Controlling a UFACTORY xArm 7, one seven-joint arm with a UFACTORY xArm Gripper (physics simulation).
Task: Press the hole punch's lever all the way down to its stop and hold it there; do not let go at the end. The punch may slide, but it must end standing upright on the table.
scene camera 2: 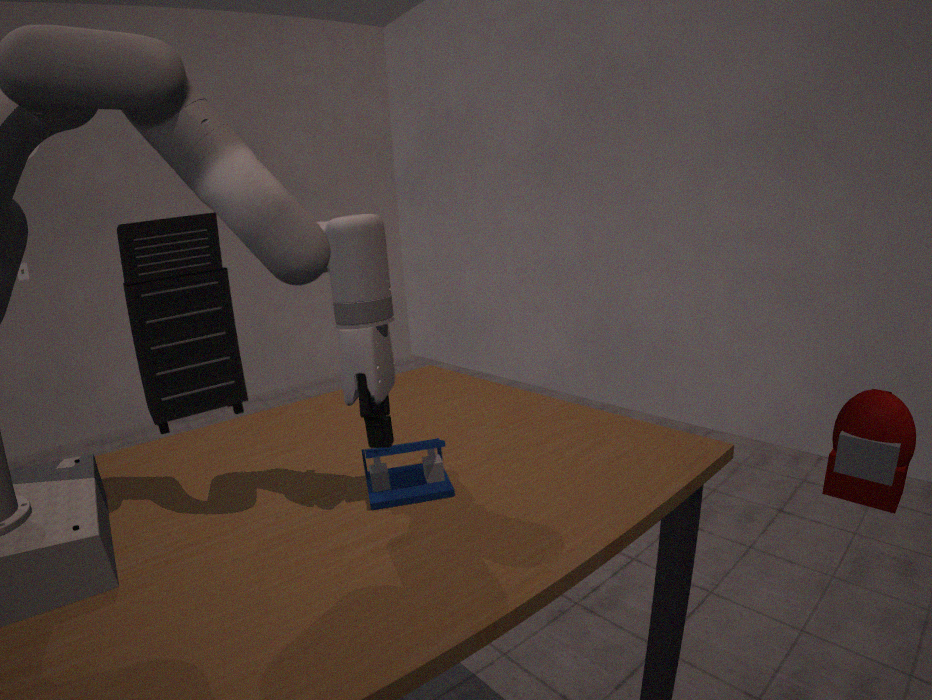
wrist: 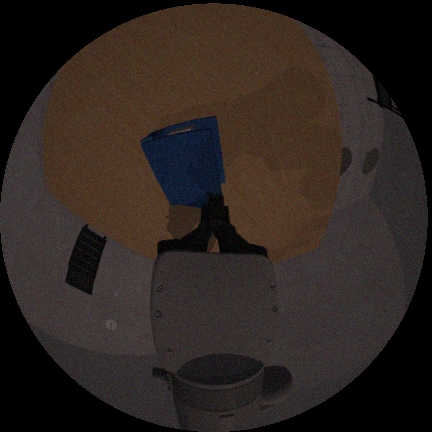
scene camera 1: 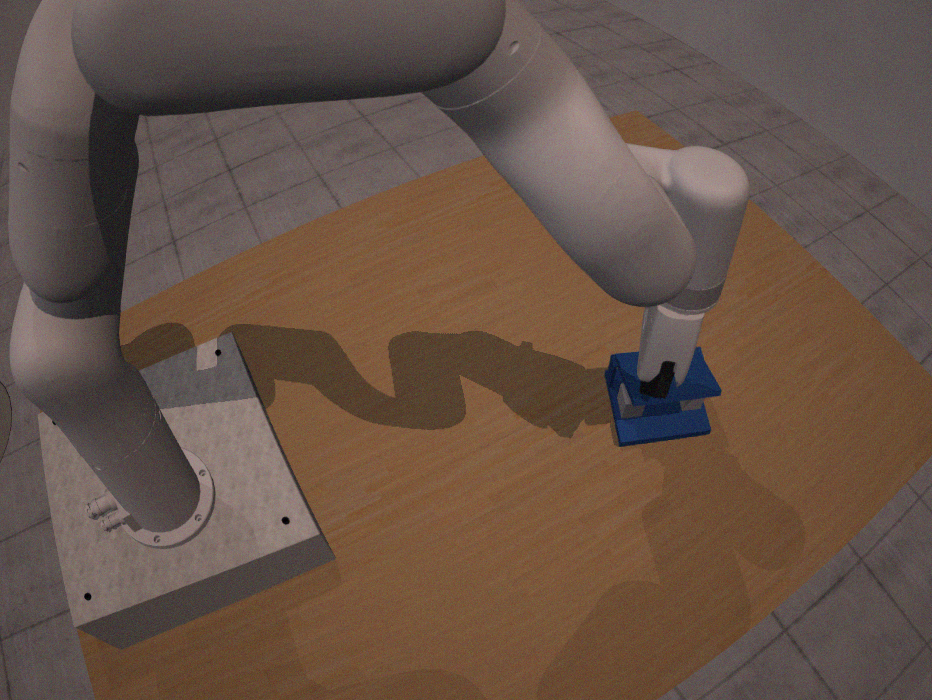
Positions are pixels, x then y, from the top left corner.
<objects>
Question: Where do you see a blue hole punch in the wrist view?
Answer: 210,121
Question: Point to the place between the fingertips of my gripper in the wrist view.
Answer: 213,201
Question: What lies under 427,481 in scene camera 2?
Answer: A blue hole punch.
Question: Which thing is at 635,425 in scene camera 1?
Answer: A blue hole punch.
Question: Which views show my gripper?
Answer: Scene camera 2, the wrist view and scene camera 1: all of them.
</objects>
